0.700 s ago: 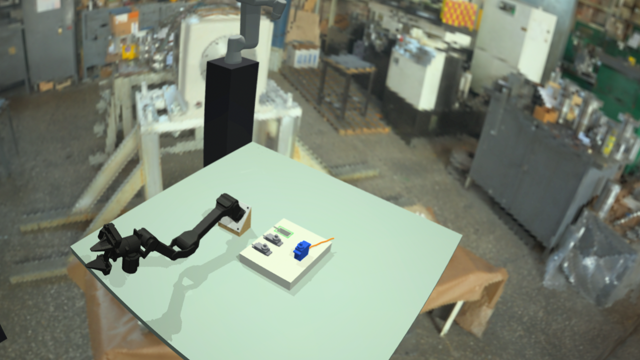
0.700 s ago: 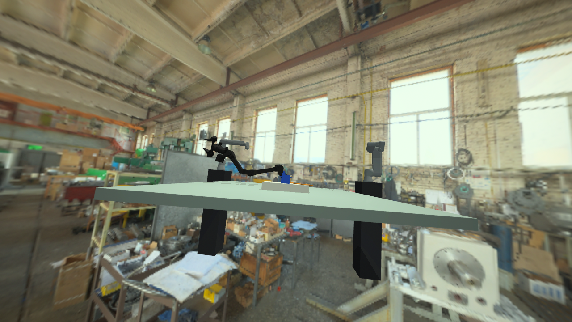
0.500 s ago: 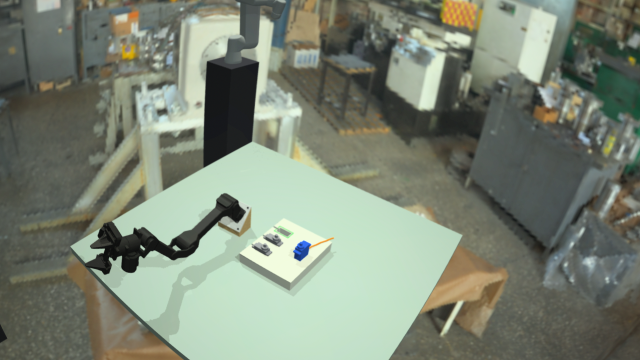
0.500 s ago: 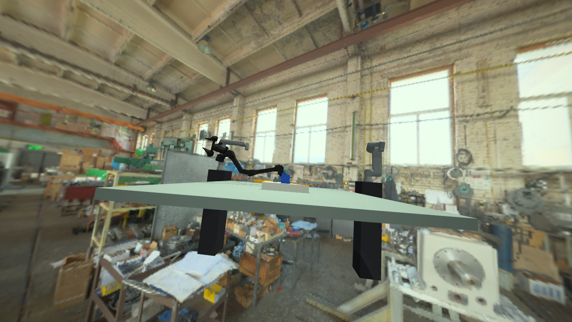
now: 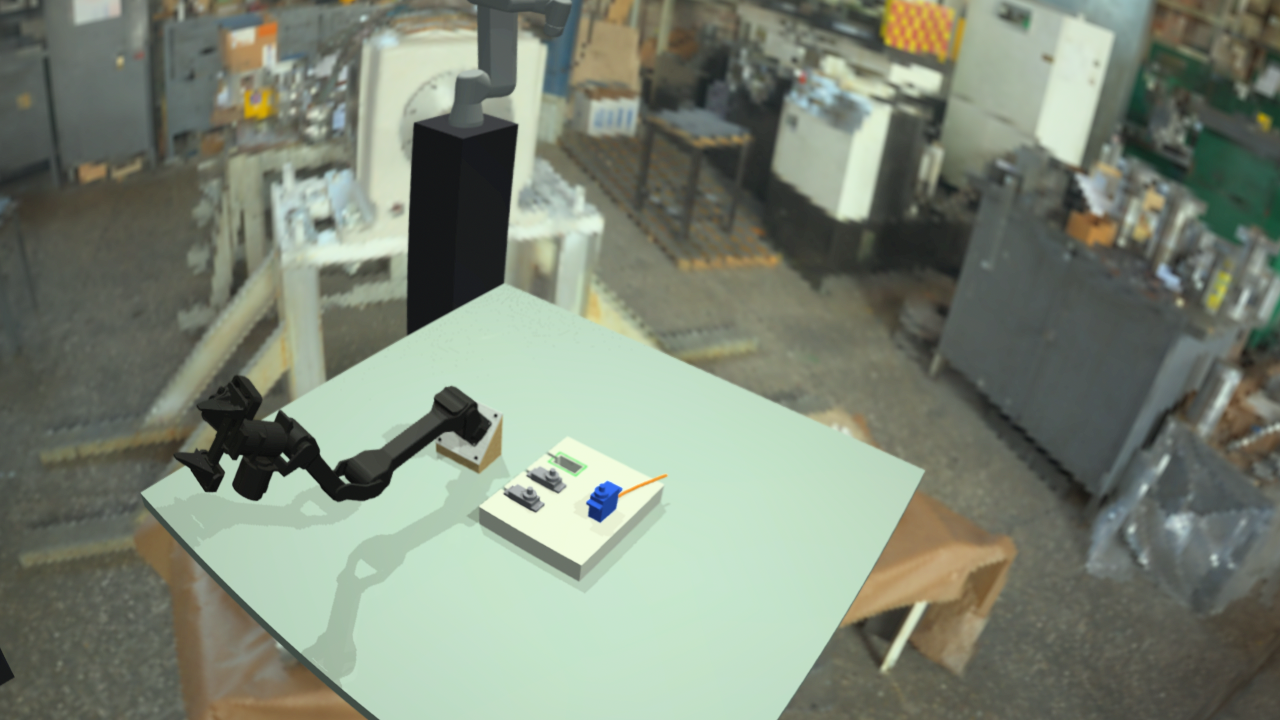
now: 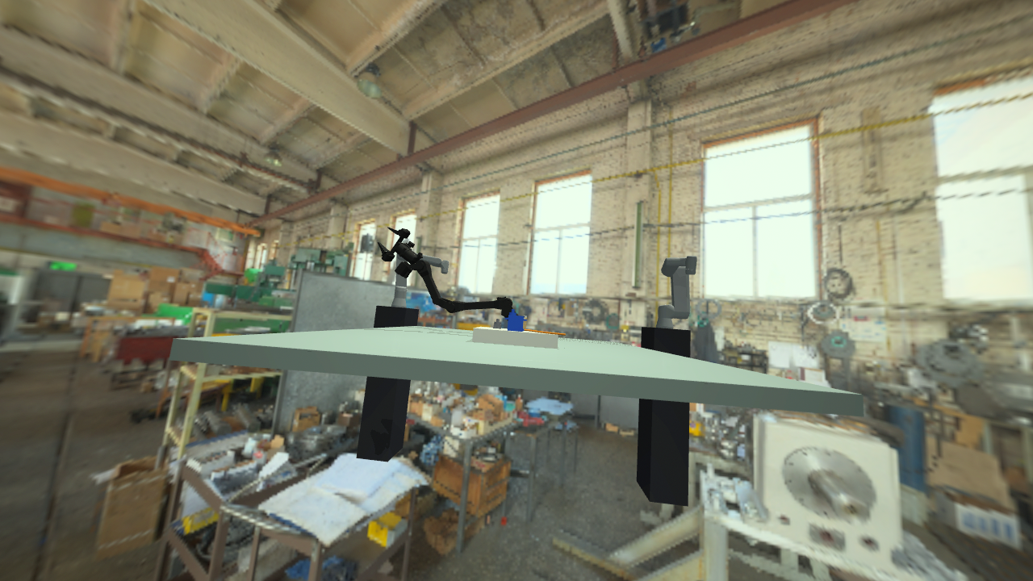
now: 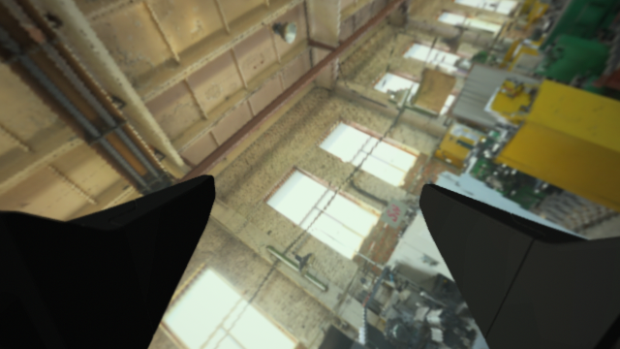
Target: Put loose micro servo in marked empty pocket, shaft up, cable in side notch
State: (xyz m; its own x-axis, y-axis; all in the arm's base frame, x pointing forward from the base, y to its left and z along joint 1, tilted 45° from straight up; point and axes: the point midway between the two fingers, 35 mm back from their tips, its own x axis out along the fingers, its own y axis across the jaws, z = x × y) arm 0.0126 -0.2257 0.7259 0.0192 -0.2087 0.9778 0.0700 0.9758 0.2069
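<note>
My gripper tip is 71 cm to the right of the deck, 43 cm above it and 24 cm short of it.
</note>
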